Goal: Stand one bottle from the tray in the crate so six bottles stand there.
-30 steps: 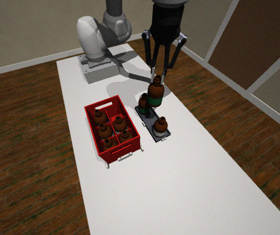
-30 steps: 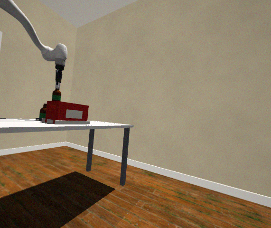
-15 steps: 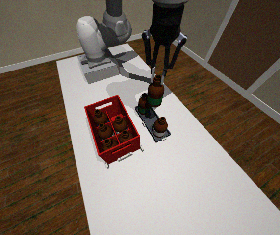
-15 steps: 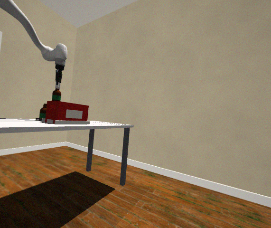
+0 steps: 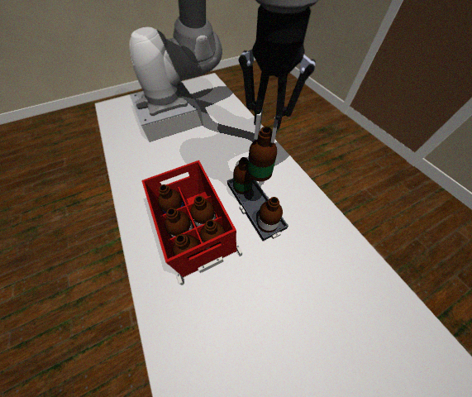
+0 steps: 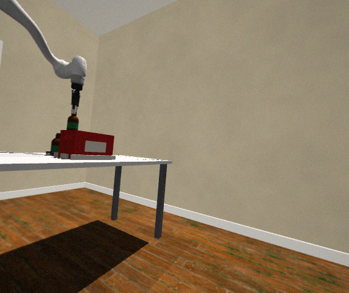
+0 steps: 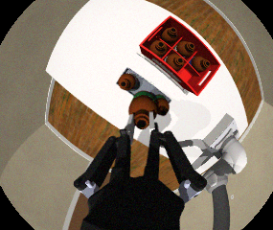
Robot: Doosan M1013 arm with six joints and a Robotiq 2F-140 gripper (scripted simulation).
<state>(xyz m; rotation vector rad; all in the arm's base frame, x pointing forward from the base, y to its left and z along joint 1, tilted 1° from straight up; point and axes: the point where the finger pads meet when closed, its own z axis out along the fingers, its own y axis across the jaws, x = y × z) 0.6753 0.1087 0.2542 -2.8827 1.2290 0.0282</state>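
Right now my hand is 9 cm above the bottle. Also, from my hand: red crate: 2 cm behind, 23 cm to the right, 27 cm below; dark tray: 34 cm below.
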